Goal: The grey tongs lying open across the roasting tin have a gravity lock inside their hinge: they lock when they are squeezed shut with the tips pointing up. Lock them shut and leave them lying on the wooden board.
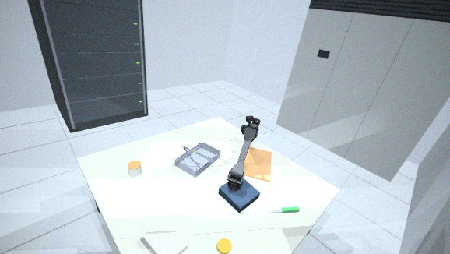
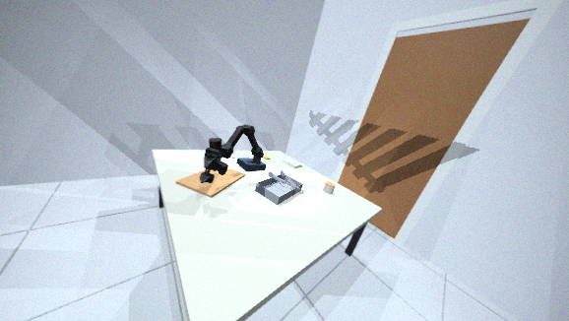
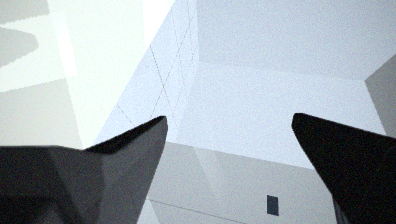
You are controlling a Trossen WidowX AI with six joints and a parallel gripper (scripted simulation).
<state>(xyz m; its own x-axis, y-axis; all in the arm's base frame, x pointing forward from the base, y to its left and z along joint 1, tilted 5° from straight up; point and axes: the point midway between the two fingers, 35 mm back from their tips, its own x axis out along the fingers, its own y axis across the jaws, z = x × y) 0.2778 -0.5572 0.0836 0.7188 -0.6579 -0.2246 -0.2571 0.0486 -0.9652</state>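
The grey roasting tin lies 50 cm to the left of my gripper tip, 15 cm below it and 7 cm ahead of it. Round my gripper tip: wooden board (24 cm behind, 19 cm to the left, 17 cm below); then cork-topped jar (89 cm to the left, 26 cm ahead, 14 cm below); then yellow disc (87 cm to the left, 47 cm behind, 17 cm below).
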